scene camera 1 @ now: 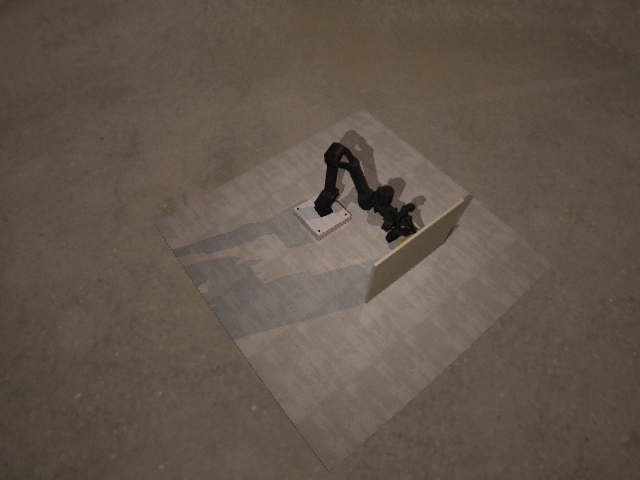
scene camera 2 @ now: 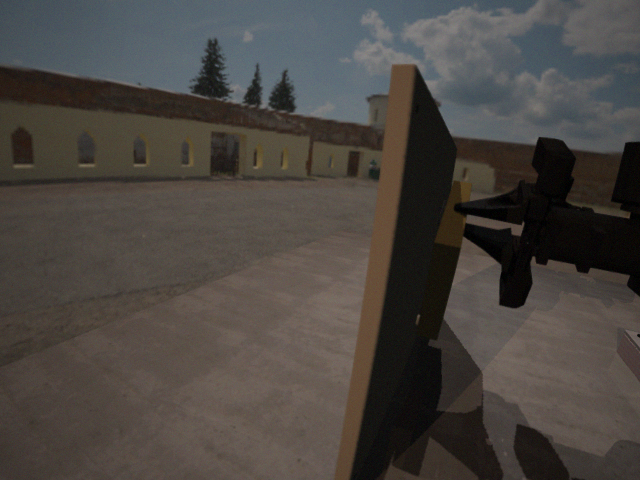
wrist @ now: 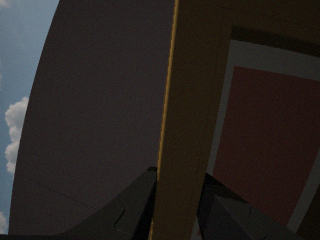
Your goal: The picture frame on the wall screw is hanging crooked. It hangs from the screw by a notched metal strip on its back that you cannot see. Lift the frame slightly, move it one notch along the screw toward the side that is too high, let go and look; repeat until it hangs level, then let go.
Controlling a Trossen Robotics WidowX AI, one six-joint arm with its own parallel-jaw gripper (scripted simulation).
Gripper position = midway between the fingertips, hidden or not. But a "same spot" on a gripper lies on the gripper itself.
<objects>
my gripper: scene camera 1; scene camera 2; wrist 176,176
same spot on wall panel: (wrist: 93,121) = (scene camera 2: 442,167)
same spot on my gripper: (scene camera 1: 406,221) = (scene camera 2: 517,203)
</objects>
